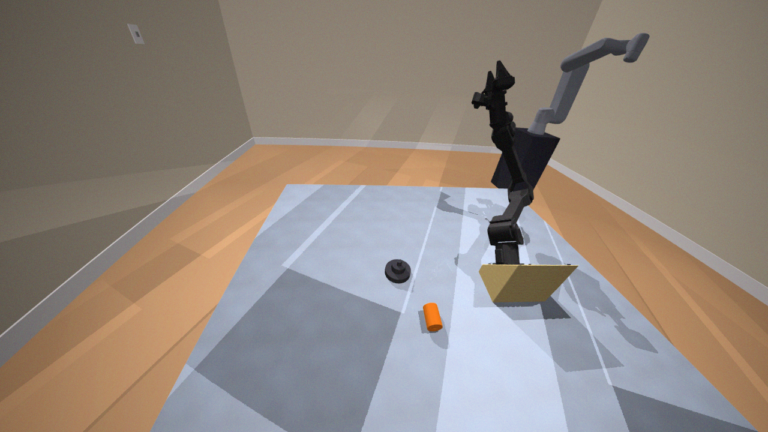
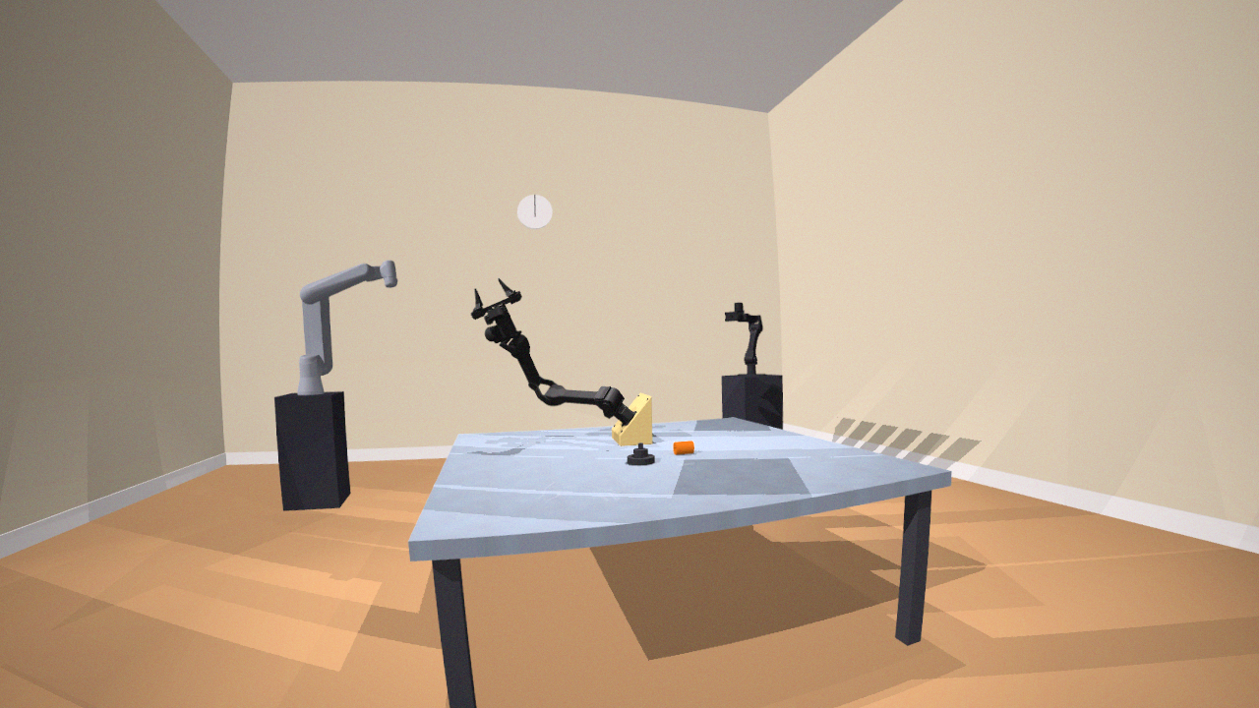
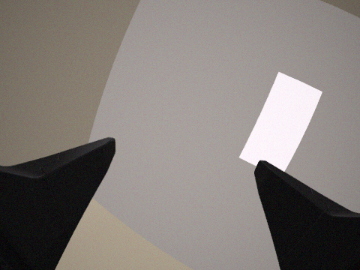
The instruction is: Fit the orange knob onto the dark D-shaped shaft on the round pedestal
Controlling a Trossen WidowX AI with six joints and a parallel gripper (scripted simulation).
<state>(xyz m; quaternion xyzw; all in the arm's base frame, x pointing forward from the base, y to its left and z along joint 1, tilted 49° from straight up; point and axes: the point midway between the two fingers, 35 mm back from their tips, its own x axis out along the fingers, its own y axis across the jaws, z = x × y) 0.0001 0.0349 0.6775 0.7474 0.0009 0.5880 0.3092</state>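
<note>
Now: gripper tip 33 cm short of the orange knob, 59 cm to the right of it and 57 cm above it. Also, from my gripper tip: dark round pedestal: 39 cm ahead, 42 cm to the left, 56 cm below.
</note>
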